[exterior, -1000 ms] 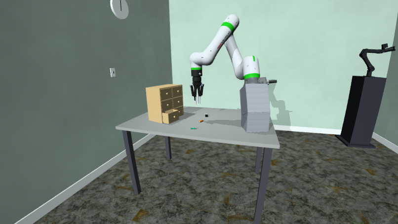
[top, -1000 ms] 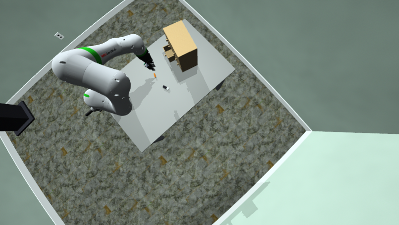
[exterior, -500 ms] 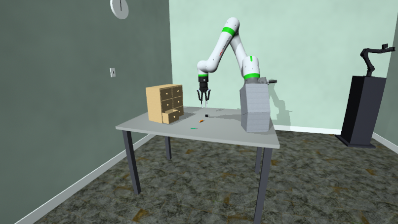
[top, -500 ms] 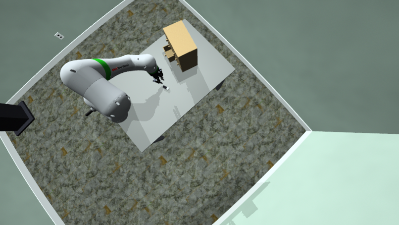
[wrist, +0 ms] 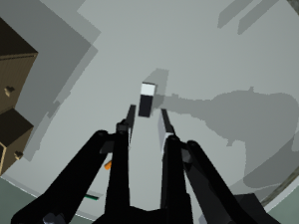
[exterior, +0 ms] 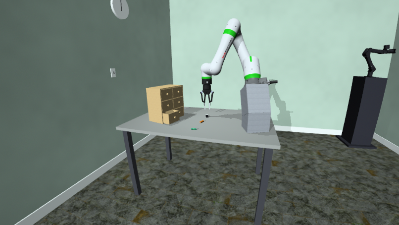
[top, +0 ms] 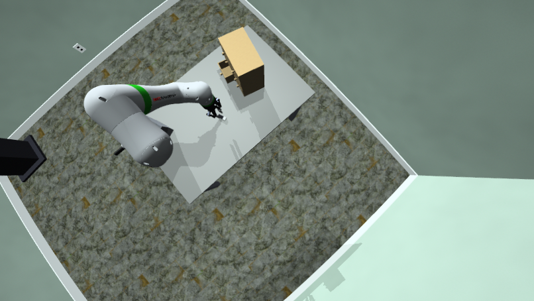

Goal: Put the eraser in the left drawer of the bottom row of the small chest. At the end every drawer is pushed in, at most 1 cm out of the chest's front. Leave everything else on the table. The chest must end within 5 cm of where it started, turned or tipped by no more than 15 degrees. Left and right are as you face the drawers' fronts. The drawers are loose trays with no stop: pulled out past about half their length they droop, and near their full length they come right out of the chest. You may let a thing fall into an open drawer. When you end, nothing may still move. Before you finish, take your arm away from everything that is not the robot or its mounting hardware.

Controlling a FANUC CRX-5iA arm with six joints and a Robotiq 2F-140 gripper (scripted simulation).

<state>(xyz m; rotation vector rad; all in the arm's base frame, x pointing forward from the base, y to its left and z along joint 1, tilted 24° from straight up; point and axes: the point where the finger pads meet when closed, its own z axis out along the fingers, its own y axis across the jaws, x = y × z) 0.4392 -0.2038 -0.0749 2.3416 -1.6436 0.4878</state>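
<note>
My hand is 100 mm above the eraser. Round my hand: green stick: 360 mm to the left, 100 mm below, 20 mm ahead; then orange stick: 180 mm to the left, 100 mm below, 10 mm ahead.
</note>
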